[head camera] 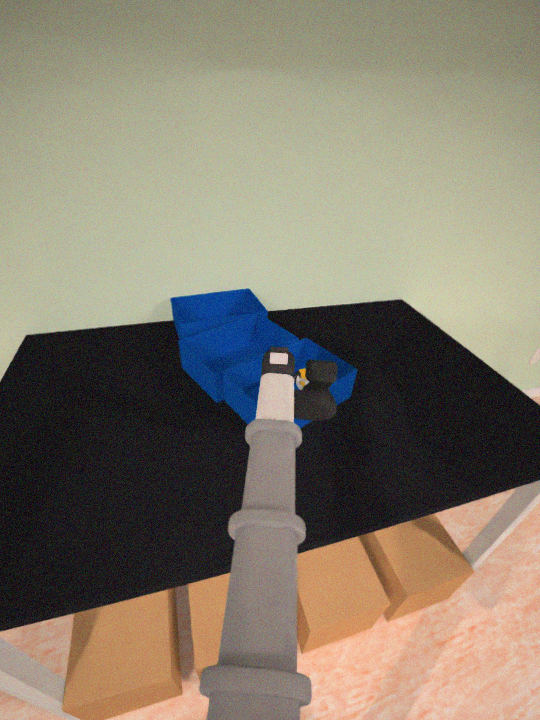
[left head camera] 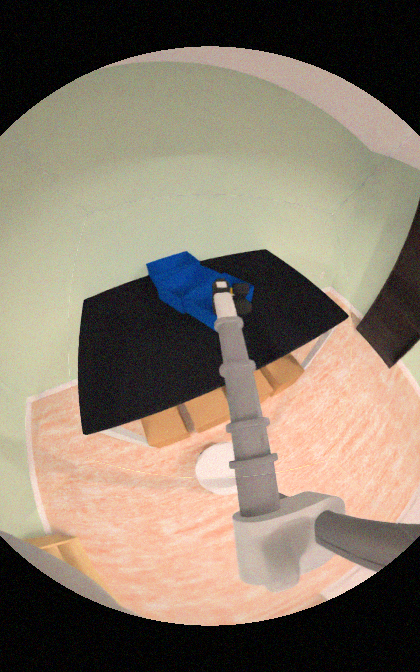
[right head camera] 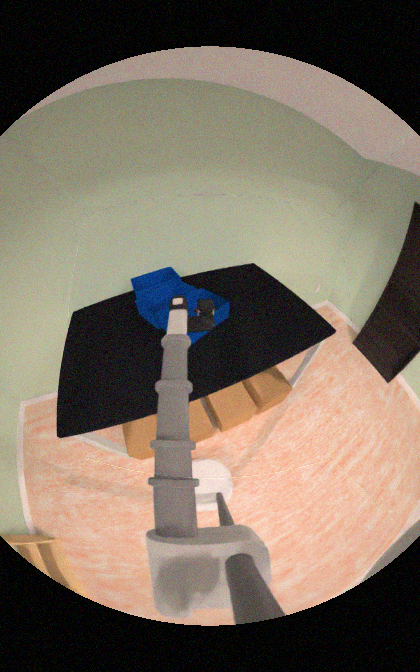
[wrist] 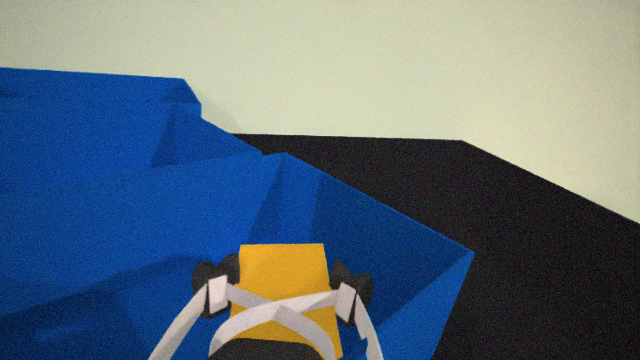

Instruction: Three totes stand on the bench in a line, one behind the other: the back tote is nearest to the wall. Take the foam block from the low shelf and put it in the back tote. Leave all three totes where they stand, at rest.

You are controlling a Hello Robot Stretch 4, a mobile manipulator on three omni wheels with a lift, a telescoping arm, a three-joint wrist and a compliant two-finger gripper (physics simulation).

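Frame: origin at the robot's base, x ahead, y left, z up, level; millimetres.
Seen in the pictures: gripper, fingertip midpoint: (wrist: 284, 277).
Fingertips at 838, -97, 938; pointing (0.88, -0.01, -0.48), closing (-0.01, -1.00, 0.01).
Note:
A point is followed by its place in that frame, as x, y, z.
Three blue totes stand in a line on the black bench (head camera: 116, 453) @(563, 355, 887) (wrist: 525, 210) @(1113, -480, 887). The back tote (head camera: 217, 305) @(1246, 246, 933) (left head camera: 172, 262) (wrist: 90, 90) @(1236, 267, 957) is at the far left by the wall. The middle tote (head camera: 199, 366) @(814, 212, 964) (wrist: 210, 140) @(1030, 8, 967) adjoins it. The front tote (head camera: 347, 388) @(804, -199, 933) (wrist: 390, 235) @(865, -176, 966) is nearest to me and to the right. My gripper (wrist: 284, 277) @(838, -96, 938) is shut on the yellow-orange foam block (wrist: 282, 262) @(830, -94, 957) (head camera: 302, 373) @(828, -72, 955), which points forward between the fingertips. In the head view the wrist hides most of both, over the front tote. Their exact height above its rim is unclear.
The telescoping arm (head camera: 268, 482) @(322, -1, 1183) (left head camera: 240, 380) reaches across the bench. Several cardboard boxes (head camera: 342, 593) @(544, -279, 243) (right head camera: 230, 407) stand under the bench. The green wall (head camera: 267, 174) @(1322, 76, 1384) rises behind it. A dark upright panel (left head camera: 395, 310) stands at the right. A wooden item (left head camera: 65, 550) shows at the lower left.

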